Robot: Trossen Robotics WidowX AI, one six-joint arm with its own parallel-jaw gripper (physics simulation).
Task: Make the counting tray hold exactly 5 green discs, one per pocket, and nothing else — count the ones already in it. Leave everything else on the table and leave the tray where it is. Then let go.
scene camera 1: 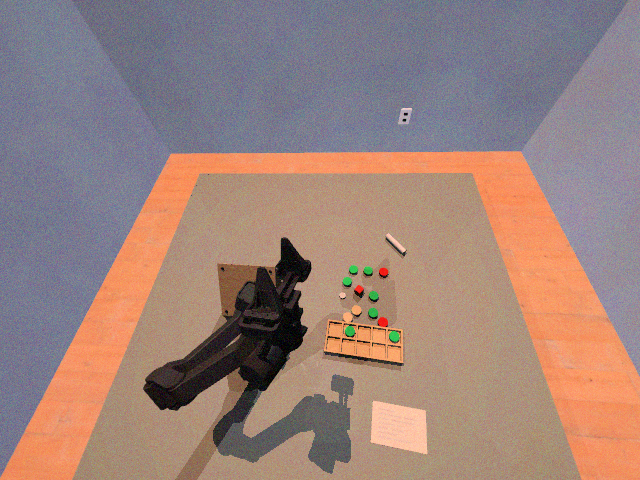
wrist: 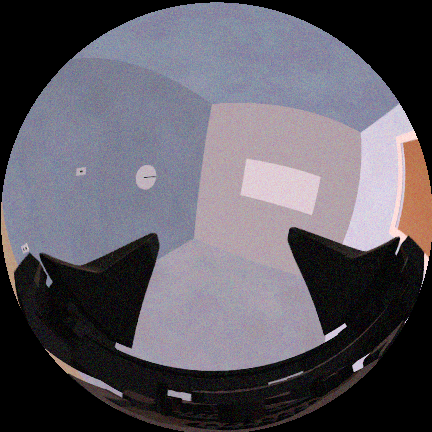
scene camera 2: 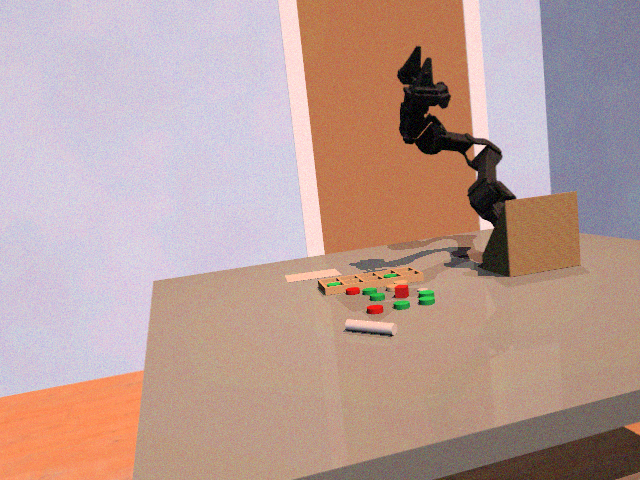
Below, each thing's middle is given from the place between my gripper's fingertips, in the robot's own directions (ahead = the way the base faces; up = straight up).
The wooden counting tray (scene camera 1: 371, 342) lies 18 cm ahead of my hand, 4 cm to the right of it and 53 cm below it.
